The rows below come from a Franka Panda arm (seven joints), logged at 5 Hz.
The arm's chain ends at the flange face. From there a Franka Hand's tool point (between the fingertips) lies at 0.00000 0.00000 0.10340 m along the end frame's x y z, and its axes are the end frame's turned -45 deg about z.
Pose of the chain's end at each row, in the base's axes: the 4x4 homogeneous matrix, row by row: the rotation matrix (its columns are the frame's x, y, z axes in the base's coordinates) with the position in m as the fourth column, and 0 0 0 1 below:
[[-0.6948 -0.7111 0.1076 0.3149], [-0.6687 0.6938 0.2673 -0.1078], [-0.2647 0.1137 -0.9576 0.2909], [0 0 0 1]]
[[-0.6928 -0.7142 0.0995 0.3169], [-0.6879 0.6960 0.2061 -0.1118], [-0.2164 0.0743 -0.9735 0.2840], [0 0 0 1]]
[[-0.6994 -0.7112 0.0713 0.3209], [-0.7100 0.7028 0.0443 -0.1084], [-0.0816 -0.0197 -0.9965 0.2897], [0 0 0 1]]
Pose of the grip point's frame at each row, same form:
[[0.0115 -0.9941 0.1076 0.3260], [-0.9634 0.0177 0.2673 -0.0802], [-0.2676 -0.1068 -0.9576 0.1919], [0 0 0 1]]
[[0.0151 -0.9949 0.0995 0.3272], [-0.9786 0.0057 0.2061 -0.0905], [-0.2056 -0.1005 -0.9735 0.1833], [0 0 0 1]]
[[0.0083 -0.9974 0.0713 0.3283], [-0.9990 -0.0051 0.0443 -0.1038], [-0.0438 -0.0716 -0.9965 0.1867], [0 0 0 1]]

